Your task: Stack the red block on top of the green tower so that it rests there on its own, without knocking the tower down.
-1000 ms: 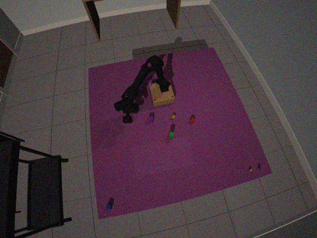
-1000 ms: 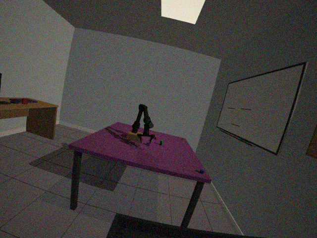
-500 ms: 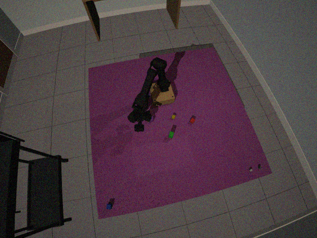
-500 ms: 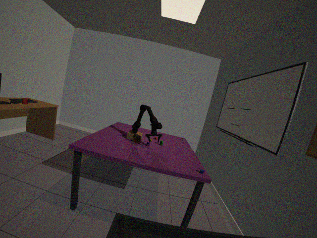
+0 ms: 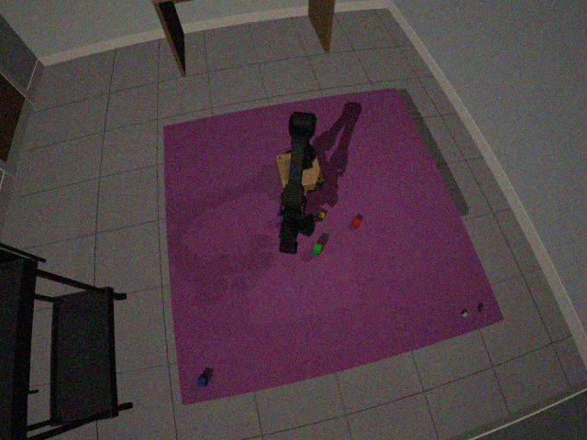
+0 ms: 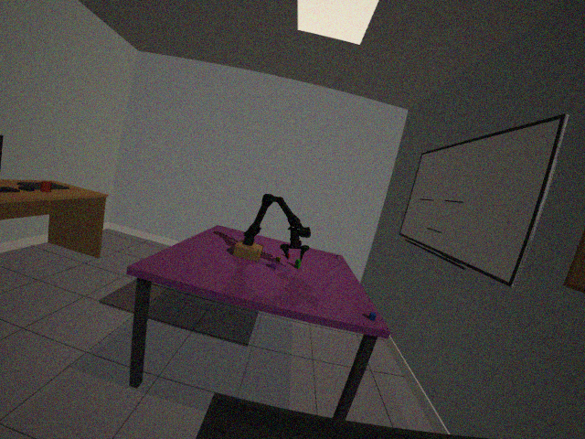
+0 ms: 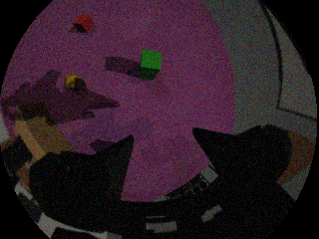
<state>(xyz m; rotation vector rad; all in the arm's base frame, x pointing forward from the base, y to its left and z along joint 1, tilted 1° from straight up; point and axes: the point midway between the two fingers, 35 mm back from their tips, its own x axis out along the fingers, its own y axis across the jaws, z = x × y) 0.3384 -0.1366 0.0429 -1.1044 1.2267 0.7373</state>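
Right now the red block is 40 mm behind my gripper tip, 300 mm to the left of it and 70 mm below it. Also, from my gripper tip: blue block 430 mm ahead, 420 mm to the right, 70 mm below; then yellow block 110 mm behind, 160 mm to the left, 70 mm below; then purple block 130 mm behind, 20 mm to the right, 60 mm below.
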